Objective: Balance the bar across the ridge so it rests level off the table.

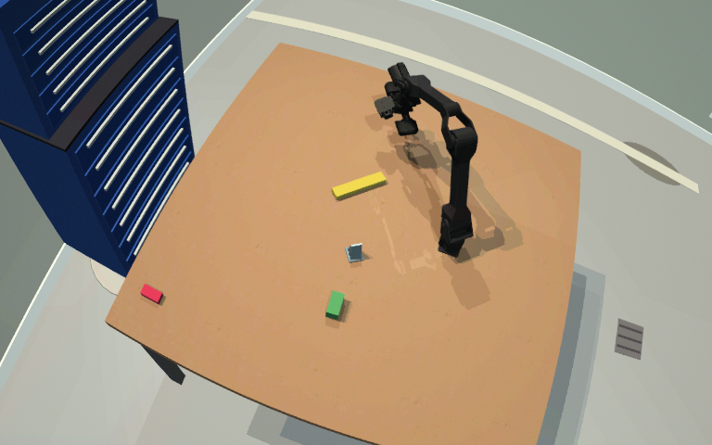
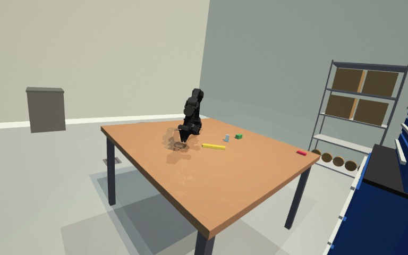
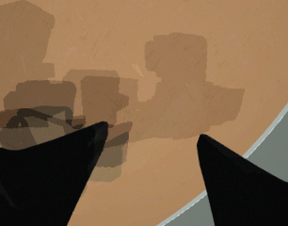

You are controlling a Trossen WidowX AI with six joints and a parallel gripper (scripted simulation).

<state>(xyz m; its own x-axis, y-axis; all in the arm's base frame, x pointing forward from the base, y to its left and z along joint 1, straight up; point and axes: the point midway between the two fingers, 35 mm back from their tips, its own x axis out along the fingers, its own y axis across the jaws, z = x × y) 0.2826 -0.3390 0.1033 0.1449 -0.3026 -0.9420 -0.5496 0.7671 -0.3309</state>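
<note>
Right now my gripper tip is 3 cm short of the yellow bar, 26 cm to the right of it and 6 cm above it. Also, from my gripper tip: red block: 45 cm ahead, 85 cm to the left, 6 cm below; green block: 4 cm behind, 66 cm to the left, 5 cm below.
</note>
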